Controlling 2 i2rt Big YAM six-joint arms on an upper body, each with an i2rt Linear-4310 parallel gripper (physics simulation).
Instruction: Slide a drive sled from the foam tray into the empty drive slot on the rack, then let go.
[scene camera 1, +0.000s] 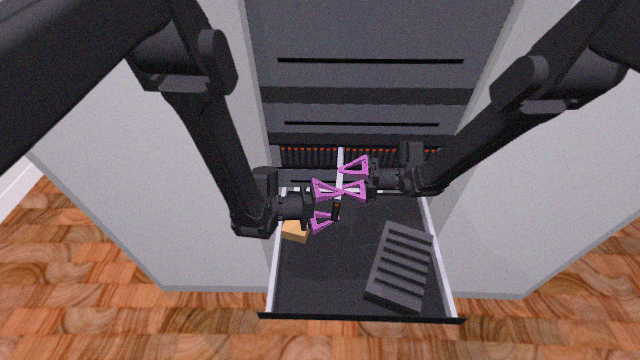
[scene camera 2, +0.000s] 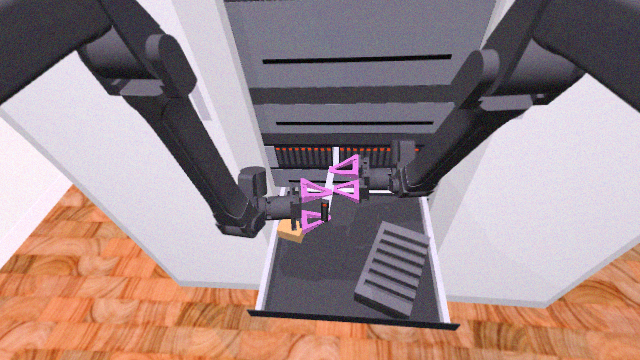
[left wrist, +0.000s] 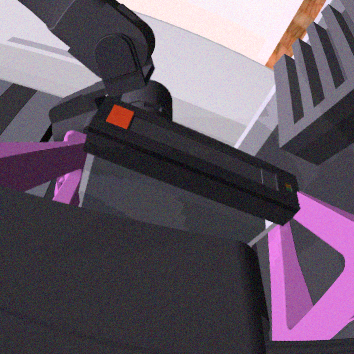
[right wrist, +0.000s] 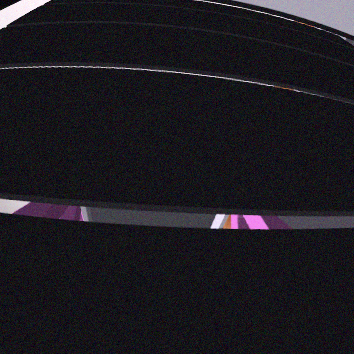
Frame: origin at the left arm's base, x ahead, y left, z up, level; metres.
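Where they show: left gripper, fingertip midpoint: (scene camera 1: 341, 205) (scene camera 2: 331, 205) (left wrist: 185, 174); right gripper, fingertip midpoint: (scene camera 1: 337, 179) (scene camera 2: 330, 179).
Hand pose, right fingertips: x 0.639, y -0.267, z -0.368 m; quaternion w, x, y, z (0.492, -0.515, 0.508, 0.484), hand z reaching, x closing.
Observation:
After its pixels a point has its place.
A drive sled (scene camera 1: 336, 212) @(x 0.535, y -0.262, z -0.367 m) (scene camera 2: 325, 212) @(x 0.535, y -0.262, z -0.367 m) (left wrist: 195, 167) @(x 0.536, y -0.251, z -0.364 m) has a tall black front with an orange latch at the top; its long pale edge runs back to the row of drives in the rack (scene camera 1: 370, 30) @(x 0.727, y -0.316, z -0.028 m) (scene camera 2: 360, 30) @(x 0.727, y -0.334, z -0.031 m). Whether its far end is inside the slot is hard to tell. My left gripper (scene camera 1: 341, 205) @(x 0.559, y -0.275, z -0.371 m) (scene camera 2: 330, 205) @(x 0.559, y -0.275, z -0.371 m) (left wrist: 185, 174) @(x 0.559, y -0.275, z -0.371 m) is shut on the front's top and bottom ends. My right gripper (scene camera 1: 341, 180) @(x 0.639, y -0.267, z -0.368 m) (scene camera 2: 331, 180) @(x 0.639, y -0.267, z -0.368 m) is shut on the sled's body farther back. A dark surface fills most of the right wrist view. The ribbed foam tray (scene camera 1: 395, 301) @(x 0.375, y -0.402, z -0.491 m) (scene camera 2: 382, 303) @(x 0.376, y -0.397, z -0.491 m) (left wrist: 320, 145) @(x 0.573, y -0.399, z -0.522 m) lies at the right.
A pulled-out drawer (scene camera 1: 360, 317) @(x 0.348, y -0.322, z -0.524 m) (scene camera 2: 350, 320) @(x 0.348, y -0.325, z -0.535 m) holds the tray, beneath both grippers. A tan block (scene camera 1: 295, 232) @(x 0.562, y -0.154, z -0.506 m) (scene camera 2: 291, 231) @(x 0.564, y -0.157, z -0.505 m) lies at its left wall, close to the left gripper. Pale side panels flank the rack. The two grippers are very close together.

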